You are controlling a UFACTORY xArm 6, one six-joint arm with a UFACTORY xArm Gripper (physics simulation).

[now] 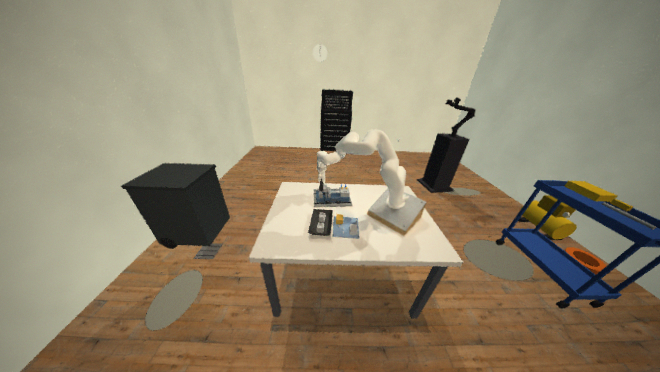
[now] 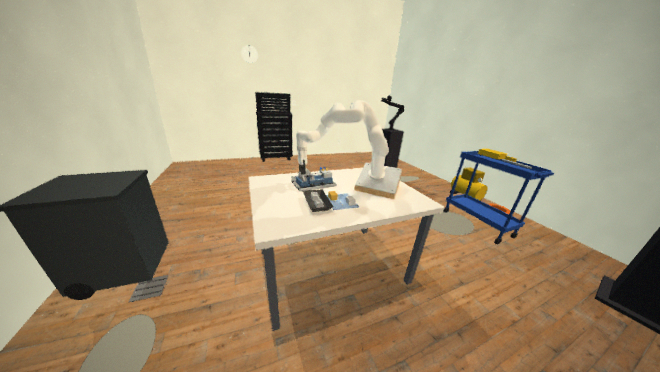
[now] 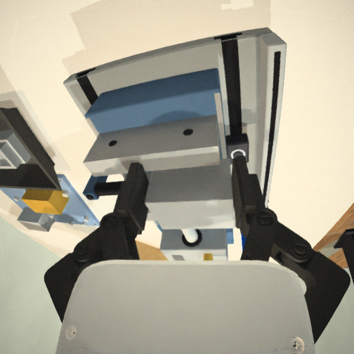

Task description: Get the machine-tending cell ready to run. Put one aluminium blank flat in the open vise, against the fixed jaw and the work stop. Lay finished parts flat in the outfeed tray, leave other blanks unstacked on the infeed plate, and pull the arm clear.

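Frame: origin at the arm's base, x ahead, y left, z up, level; centimetres.
Seen in the pictures: gripper, between the fingertips: (image 1: pixel 321 188) (image 2: pixel 302 172); arm's base, origin of its link: (image 1: pixel 395 202) (image 2: pixel 376 173).
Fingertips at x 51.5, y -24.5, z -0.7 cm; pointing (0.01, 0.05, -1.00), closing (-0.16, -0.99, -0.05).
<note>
Pixels of each thing's middle, then the offset from my fingertips to it. "spot": a spot on its surface instead.
- black outfeed tray, a spot on its surface: (image 1: pixel 313 223) spot: dx +8.9, dy +31.6, dz -7.4 cm
- grey blank, middle of its body: (image 2: pixel 350 200) (image 1: pixel 353 229) dx -15.9, dy +40.6, dz -7.0 cm
- blue infeed plate, middle of its body: (image 2: pixel 341 201) (image 1: pixel 345 226) dx -12.6, dy +35.2, dz -9.2 cm
- yellow block, middle of its body: (image 2: pixel 332 195) (image 1: pixel 339 219) dx -9.2, dy +29.8, dz -7.0 cm
My gripper (image 1: pixel 321 188) (image 2: pixel 303 171) (image 3: pixel 187 172) points down over the vise and is shut on an aluminium blank (image 3: pixel 190 187), one finger at each end. The blank looks level, beside the grey fixed jaw (image 3: pixel 155 145); contact and seating cannot be told. The black work stop (image 3: pixel 237 145) is by the right finger. The movable jaw (image 3: pixel 192 245) is across a gap, joined by a screw. Two grey finished parts (image 1: pixel 321 218) (image 2: pixel 316 196) lie in the black outfeed tray (image 1: pixel 313 223) (image 3: pixel 35 155). A grey blank (image 1: pixel 353 229) (image 2: pixel 351 200) (image 3: pixel 36 219) lies on the blue infeed plate (image 1: pixel 340 232) (image 3: pixel 80 207).
A yellow block (image 1: pixel 340 219) (image 2: pixel 332 195) (image 3: pixel 46 201) stands on the infeed plate near the tray. The vise baseplate (image 3: pixel 250 75) has a raised right rail (image 3: pixel 274 100). The arm's base plate (image 1: pixel 397 212) (image 2: pixel 378 181) is at the table's right. A blue cart (image 1: pixel 575 200) stands farther right.
</note>
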